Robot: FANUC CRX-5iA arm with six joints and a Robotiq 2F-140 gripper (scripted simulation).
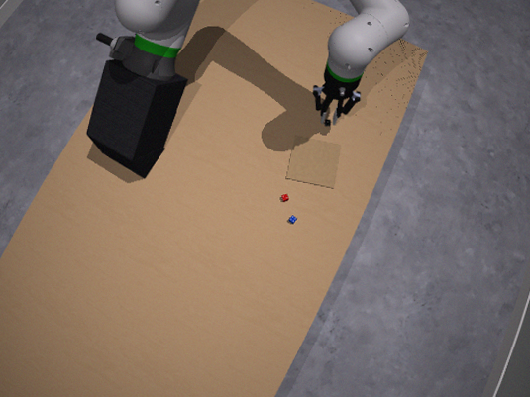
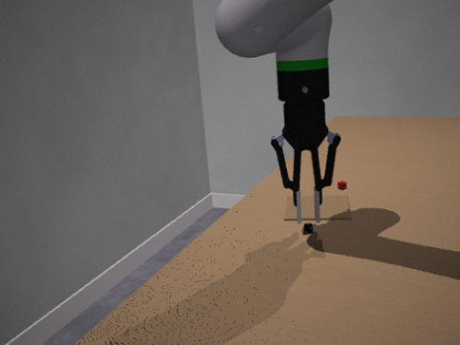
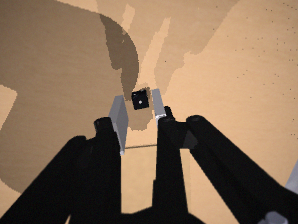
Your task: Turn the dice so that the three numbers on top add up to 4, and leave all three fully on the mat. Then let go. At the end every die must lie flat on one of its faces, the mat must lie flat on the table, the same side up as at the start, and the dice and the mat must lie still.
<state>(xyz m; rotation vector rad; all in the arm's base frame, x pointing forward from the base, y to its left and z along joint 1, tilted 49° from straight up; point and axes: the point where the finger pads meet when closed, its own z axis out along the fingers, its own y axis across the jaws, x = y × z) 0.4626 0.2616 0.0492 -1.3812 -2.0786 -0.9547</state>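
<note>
Right now my hand is 5 cm above the black die. The rest, counted from my hand: red die 1 cm ahead, 27 cm to the right, 5 cm below; then blue die 6 cm ahead, 32 cm to the right, 5 cm below; then tan mat 2 cm ahead, 13 cm to the right, 6 cm below.
</note>
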